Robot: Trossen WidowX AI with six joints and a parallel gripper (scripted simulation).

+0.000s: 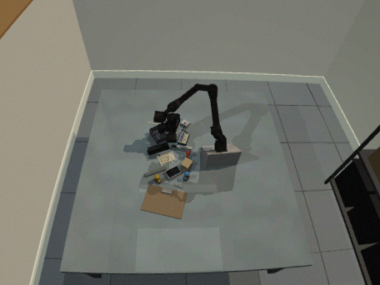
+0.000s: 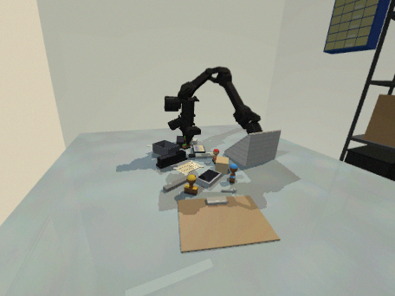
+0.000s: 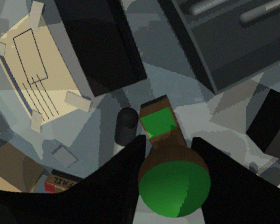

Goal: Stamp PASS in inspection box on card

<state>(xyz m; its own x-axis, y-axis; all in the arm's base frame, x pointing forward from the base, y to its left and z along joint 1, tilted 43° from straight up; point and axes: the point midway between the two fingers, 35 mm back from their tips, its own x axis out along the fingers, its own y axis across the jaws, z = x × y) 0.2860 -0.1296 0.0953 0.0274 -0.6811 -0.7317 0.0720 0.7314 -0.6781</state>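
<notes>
Now: gripper tip 23 cm to the right of the ink pad and 6 cm above it. Also, from my gripper tip: long black block (9 cm ahead, 5 cm to the left, 4 cm below); then green stamp (right at my gripper tip); then dark tray (8 cm ahead, 6 cm to the right, 5 cm below).
</notes>
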